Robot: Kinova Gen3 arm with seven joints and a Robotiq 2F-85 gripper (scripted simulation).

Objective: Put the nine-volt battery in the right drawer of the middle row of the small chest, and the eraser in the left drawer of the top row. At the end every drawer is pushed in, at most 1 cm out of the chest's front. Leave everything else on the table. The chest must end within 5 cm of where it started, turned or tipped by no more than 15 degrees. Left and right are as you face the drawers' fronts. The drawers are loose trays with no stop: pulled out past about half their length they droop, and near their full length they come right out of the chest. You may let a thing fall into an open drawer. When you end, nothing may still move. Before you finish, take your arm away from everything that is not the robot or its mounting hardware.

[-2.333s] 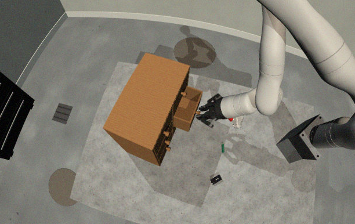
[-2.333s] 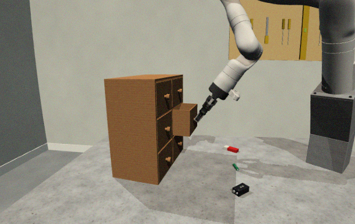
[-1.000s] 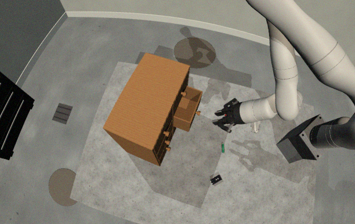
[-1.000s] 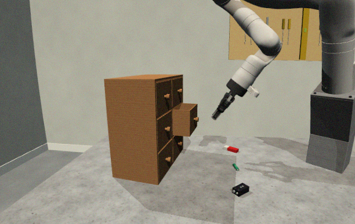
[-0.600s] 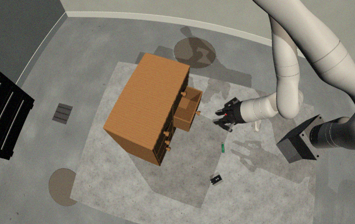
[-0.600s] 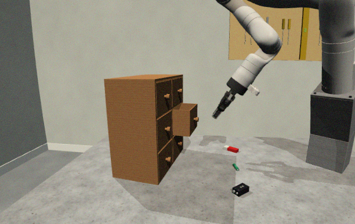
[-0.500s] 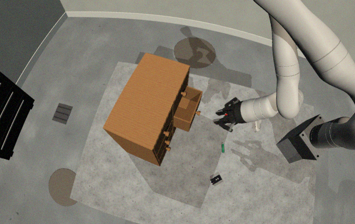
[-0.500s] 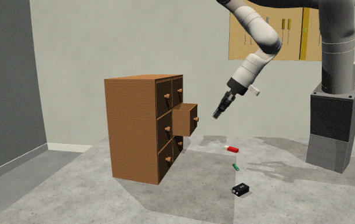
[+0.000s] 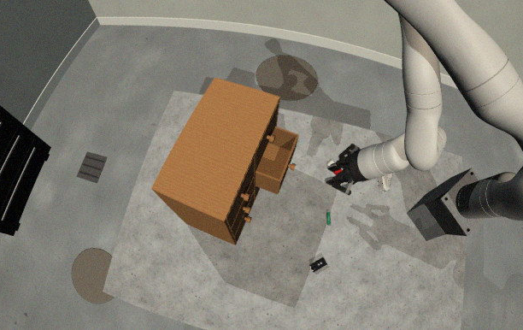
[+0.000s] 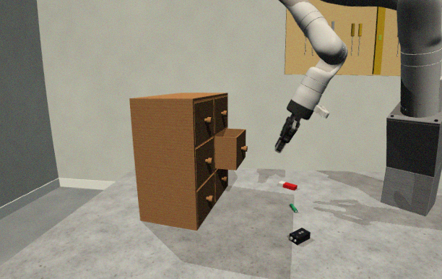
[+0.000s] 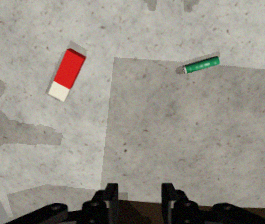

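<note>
My gripper is now 5 cm past the nine-volt battery, 23 cm to the right of it and 17 cm above it. Round my hand: eraser 3 cm behind, 11 cm to the right, 17 cm below; small green cylinder 5 cm behind, 7 cm to the left, 18 cm below.
</note>
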